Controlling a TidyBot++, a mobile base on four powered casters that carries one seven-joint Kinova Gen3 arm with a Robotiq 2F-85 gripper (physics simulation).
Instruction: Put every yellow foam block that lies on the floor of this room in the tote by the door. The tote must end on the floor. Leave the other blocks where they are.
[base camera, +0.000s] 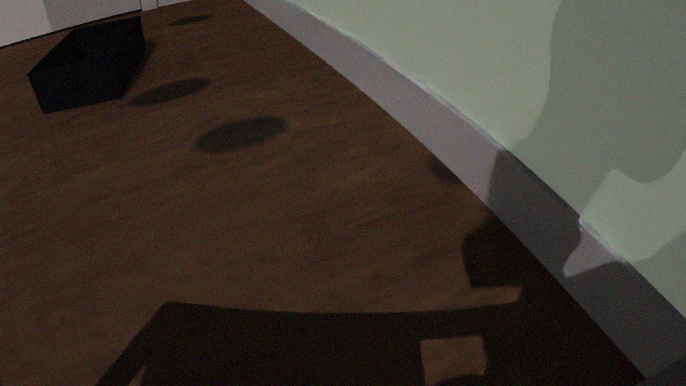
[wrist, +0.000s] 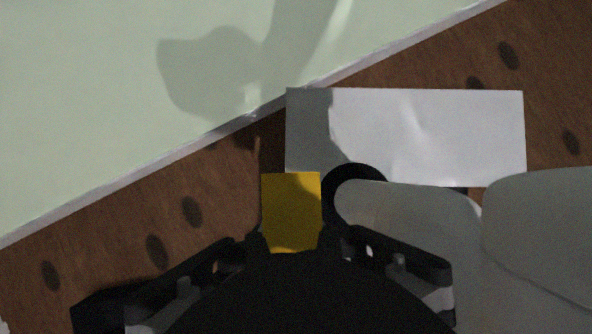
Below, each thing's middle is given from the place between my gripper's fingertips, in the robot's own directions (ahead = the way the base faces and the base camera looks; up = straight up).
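Labels:
Black tote (base camera: 93, 64), measured from my hand: 57 cm to the left, 75 cm ahead, 51 cm below.

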